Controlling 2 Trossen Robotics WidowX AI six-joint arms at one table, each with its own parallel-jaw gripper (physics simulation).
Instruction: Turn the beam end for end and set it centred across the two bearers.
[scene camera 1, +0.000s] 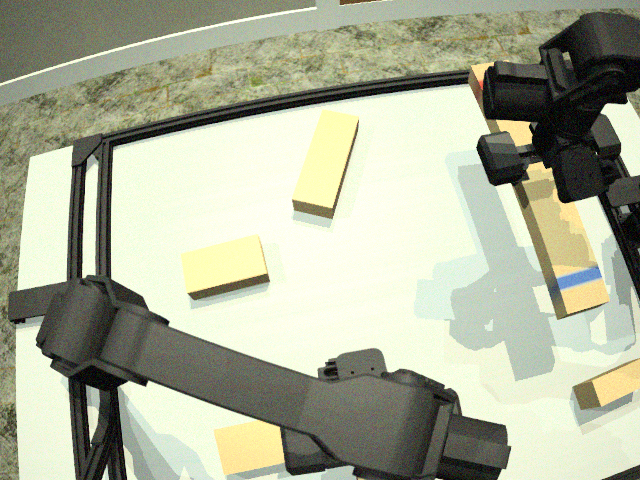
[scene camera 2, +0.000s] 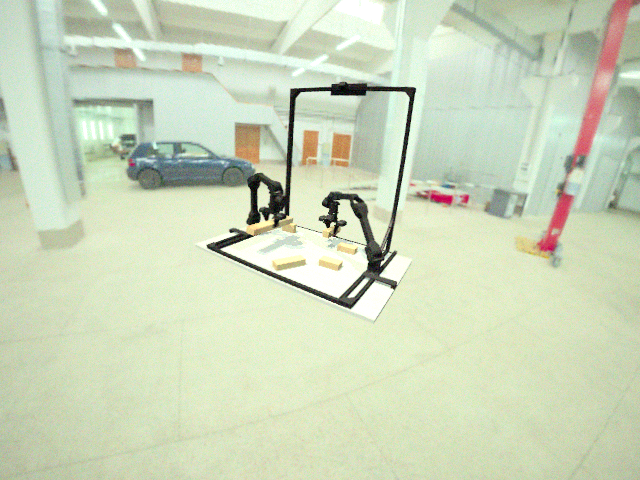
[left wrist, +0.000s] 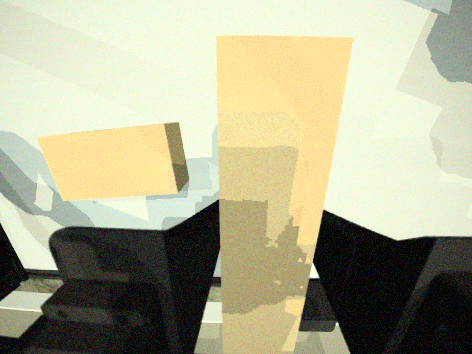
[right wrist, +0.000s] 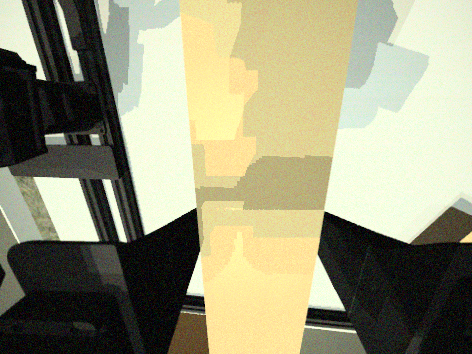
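Where they show: left gripper, fingertip midpoint: (scene camera 2: 331, 232) (left wrist: 261, 206); right gripper, fingertip midpoint: (scene camera 1: 533, 178) (scene camera 2: 271, 225) (right wrist: 254, 211); left arm's base at its link origin: (scene camera 2: 373, 270); right arm's base at its link origin: (scene camera 1: 637, 229) (right wrist: 80, 109).
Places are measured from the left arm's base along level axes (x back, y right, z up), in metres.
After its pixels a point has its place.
Note:
The long wooden beam (scene camera 1: 560, 232) {y 0.022, x -0.675, z 0.139 m} (scene camera 2: 258, 227) {y -0.211, x -0.658, z 0.146 m} (right wrist: 285, 100) {y -0.005, x -0.671, z 0.140 m} hangs above the table at the right of scene camera 1. Its blue band (scene camera 1: 578, 279) {y 0.086, x -0.677, z 0.138 m} is at the lower end, its red mark (scene camera 1: 481, 84) {y -0.222, x -0.649, z 0.146 m} at the upper end. My right gripper (scene camera 1: 552, 147) (scene camera 2: 271, 217) {y -0.071, x -0.681, z 0.117 m} (right wrist: 254, 211) {y -0.071, x -0.681, z 0.117 m} is shut on the beam. My left gripper (scene camera 2: 332, 226) {y 0.201, x -0.386, z 0.070 m} (left wrist: 261, 206) {y 0.201, x -0.386, z 0.070 m} is shut on a plain wooden block (scene camera 2: 326, 233) {y 0.122, x -0.381, z 0.089 m} (left wrist: 280, 100) {y 0.142, x -0.389, z 0.102 m}; the arm hides this grip in scene camera 1. Which blocks are the two bearers, I cannot tell.
A longer block (scene camera 1: 325, 162) {y -0.209, x -0.411, z 0.019 m} (scene camera 2: 288, 262) {y -0.252, x -0.399, z 0.019 m} and a shorter block (scene camera 1: 225, 266) {y -0.068, x -0.237, z 0.019 m} (scene camera 2: 329, 263) {y -0.104, x -0.225, z 0.012 m} lie apart. Another block (scene camera 1: 248, 448) {y 0.192, x -0.232, z 0.019 m} (scene camera 2: 346, 248) {y 0.156, x -0.244, z 0.012 m} (left wrist: 110, 162) {y 0.185, x -0.255, z 0.019 m} lies beside my left gripper. One more block (scene camera 1: 610, 384) {y 0.225, x -0.733, z 0.044 m} (scene camera 2: 289, 227) {y 0.209, x -0.743, z 0.019 m} lies below the beam's blue end in scene camera 1. A black frame (scene camera 1: 284, 103) {y -0.360, x -0.366, z -0.002 m} edges the table.

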